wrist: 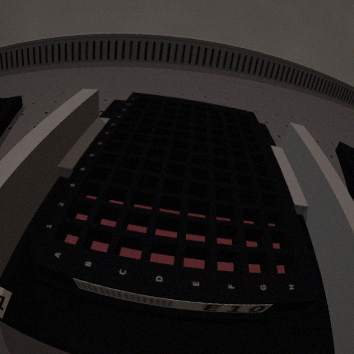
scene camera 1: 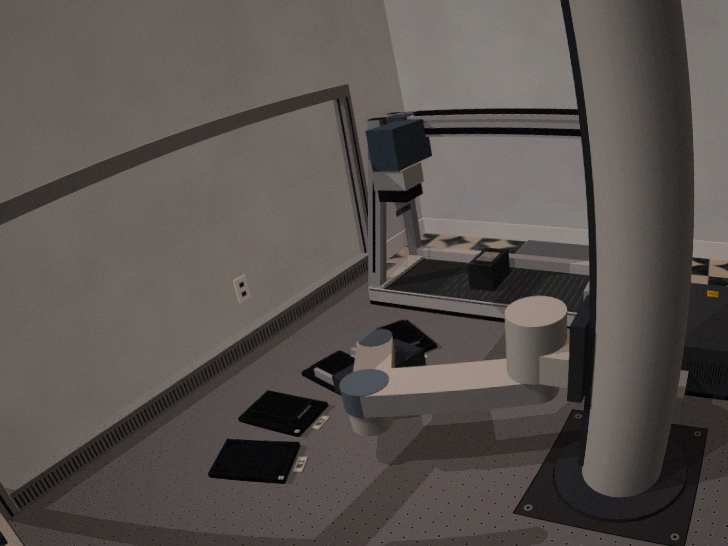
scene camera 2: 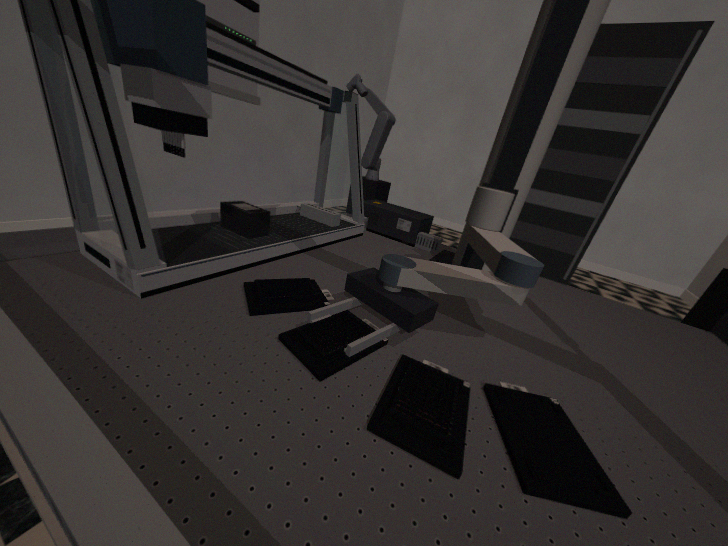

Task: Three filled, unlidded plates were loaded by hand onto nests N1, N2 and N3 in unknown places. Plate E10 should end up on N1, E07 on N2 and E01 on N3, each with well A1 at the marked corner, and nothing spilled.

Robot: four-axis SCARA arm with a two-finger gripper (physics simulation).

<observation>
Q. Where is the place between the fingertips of the gripper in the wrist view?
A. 192,118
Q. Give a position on a nest N1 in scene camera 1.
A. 250,460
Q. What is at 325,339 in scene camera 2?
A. A plate E10.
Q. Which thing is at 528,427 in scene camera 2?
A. A nest N1.
</observation>
